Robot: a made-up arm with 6 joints. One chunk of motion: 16 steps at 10 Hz.
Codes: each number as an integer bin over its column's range. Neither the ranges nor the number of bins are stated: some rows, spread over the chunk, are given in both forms.
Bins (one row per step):
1: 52 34 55 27 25 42
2: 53 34 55 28 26 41
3: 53 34 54 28 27 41
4: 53 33 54 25 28 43
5: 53 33 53 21 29 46
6: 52 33 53 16 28 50
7: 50 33 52 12 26 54
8: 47 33 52 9 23 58
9: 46 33 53 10 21 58
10: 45 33 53 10 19 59
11: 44 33 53 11 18 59
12: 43 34 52 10 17 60
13: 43 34 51 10 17 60
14: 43 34 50 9 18 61
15: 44 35 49 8 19 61
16: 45 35 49 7 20 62
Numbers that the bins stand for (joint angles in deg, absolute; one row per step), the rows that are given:
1: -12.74 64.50 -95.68 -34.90 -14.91 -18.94
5: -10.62 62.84 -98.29 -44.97 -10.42 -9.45
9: -25.48 62.84 -98.29 -63.44 -19.40 19.03
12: -31.86 64.50 -99.59 -63.44 -23.89 23.77
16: -27.61 66.16 -103.50 -68.47 -20.52 28.52
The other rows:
2: -10.62 64.50 -95.68 -33.22 -13.78 -21.32
3: -10.62 64.50 -96.98 -33.22 -12.66 -21.32
4: -10.62 62.84 -96.98 -38.26 -11.54 -16.57
6: -12.74 62.84 -98.29 -53.36 -11.54 0.04
7: -16.99 62.84 -99.59 -60.08 -13.78 9.53
8: -23.36 62.84 -99.59 -65.11 -17.15 19.03
10: -27.61 62.84 -98.29 -63.44 -21.64 21.40
11: -29.73 62.84 -98.29 -61.76 -22.77 21.40
13: -31.86 64.50 -100.89 -63.44 -23.89 23.77
14: -31.86 64.50 -102.19 -65.11 -22.77 26.14
15: -29.73 66.16 -103.50 -66.79 -21.64 26.14

